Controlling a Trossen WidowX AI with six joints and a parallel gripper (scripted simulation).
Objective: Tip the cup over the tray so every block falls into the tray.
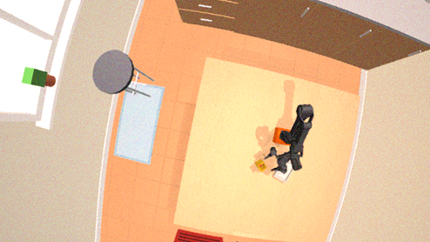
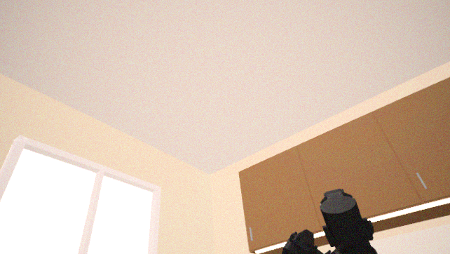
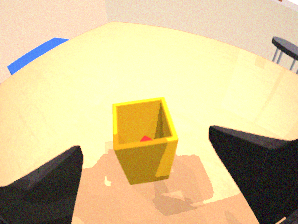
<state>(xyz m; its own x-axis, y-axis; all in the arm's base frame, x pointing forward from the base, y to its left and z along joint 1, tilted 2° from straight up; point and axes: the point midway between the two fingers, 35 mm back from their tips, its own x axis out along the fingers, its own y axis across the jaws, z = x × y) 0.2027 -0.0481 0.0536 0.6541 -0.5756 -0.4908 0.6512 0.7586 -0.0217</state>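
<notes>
The red block lies 30 mm ahead of my gripper tip, 30 mm to the right of it and 70 mm below it. The rest, counted from my gripper tip: yellow square cup: 20 mm ahead, 20 mm to the right, 90 mm below; then white tray: 20 mm ahead, 180 mm to the left, 110 mm below.
</notes>
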